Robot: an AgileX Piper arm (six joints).
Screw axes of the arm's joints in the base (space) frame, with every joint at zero. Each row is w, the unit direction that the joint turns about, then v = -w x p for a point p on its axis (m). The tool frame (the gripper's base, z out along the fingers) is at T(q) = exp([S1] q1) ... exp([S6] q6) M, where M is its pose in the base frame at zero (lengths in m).
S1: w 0 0 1 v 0.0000 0.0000 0.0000
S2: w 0 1 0 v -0.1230 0.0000 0.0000
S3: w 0 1 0 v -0.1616 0.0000 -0.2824
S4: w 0.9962 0 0.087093 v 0.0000 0.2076 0.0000
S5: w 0 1 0 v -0.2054 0.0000 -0.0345
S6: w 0.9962 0 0.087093 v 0.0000 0.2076 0.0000
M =
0.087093 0 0.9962 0.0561
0 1 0 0.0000
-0.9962 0 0.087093 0.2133
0 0 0 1
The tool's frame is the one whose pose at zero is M.
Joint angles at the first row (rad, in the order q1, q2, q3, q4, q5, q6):
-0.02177, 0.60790, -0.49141, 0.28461, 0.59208, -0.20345
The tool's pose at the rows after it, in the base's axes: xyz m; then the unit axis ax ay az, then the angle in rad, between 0 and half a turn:
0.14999 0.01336 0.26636 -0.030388 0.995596 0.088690 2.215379
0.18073 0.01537 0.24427 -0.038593 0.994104 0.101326 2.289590
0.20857 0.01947 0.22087 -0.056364 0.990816 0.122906 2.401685
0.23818 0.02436 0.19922 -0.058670 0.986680 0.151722 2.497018
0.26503 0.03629 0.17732 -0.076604 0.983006 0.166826 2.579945
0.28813 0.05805 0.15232 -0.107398 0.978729 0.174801 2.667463
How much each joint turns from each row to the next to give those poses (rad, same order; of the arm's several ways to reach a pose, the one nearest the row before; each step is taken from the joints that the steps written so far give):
-0.00006, 0.17991, 0.00002, 0.13330, -0.12461, -0.16444
0.00009, 0.18618, -0.00247, 0.18188, -0.08211, -0.19860
-0.00001, 0.18909, -0.03373, 0.17635, 0.00092, -0.20273
0.00376, 0.18678, -0.06322, 0.14824, 0.01929, -0.14278
0.04096, 0.16664, -0.07511, 0.05419, 0.00612, -0.05838
0.07322, 0.15907, -0.08352, -0.00410, 0.00001, 0.00005

